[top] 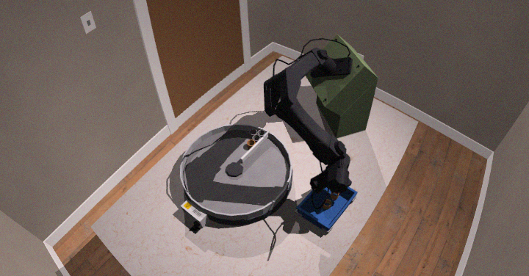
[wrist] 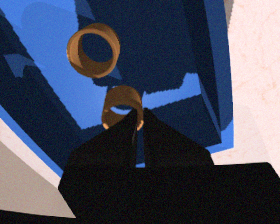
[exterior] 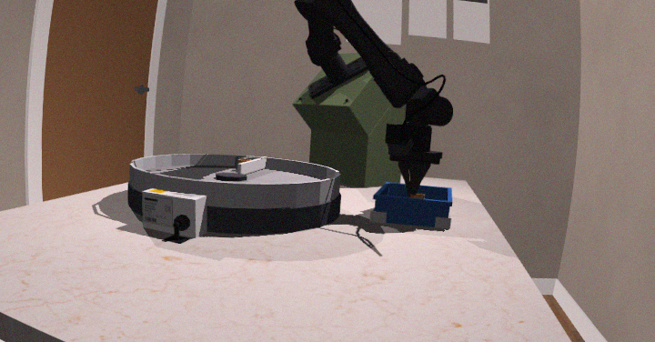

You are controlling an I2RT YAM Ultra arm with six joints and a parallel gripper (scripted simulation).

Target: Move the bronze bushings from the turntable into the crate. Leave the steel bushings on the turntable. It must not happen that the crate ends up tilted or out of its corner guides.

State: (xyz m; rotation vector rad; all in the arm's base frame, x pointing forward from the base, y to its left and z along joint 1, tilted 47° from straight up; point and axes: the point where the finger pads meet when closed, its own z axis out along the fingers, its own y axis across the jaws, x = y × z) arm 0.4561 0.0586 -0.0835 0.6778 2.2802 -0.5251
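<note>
My gripper is now 50 mm short of the blue crate, 10 mm to the left of it and 10 mm above it. The rest, counted from my hand: grey turntable (370 mm to the right, 20 mm above, 10 mm ahead).
</note>
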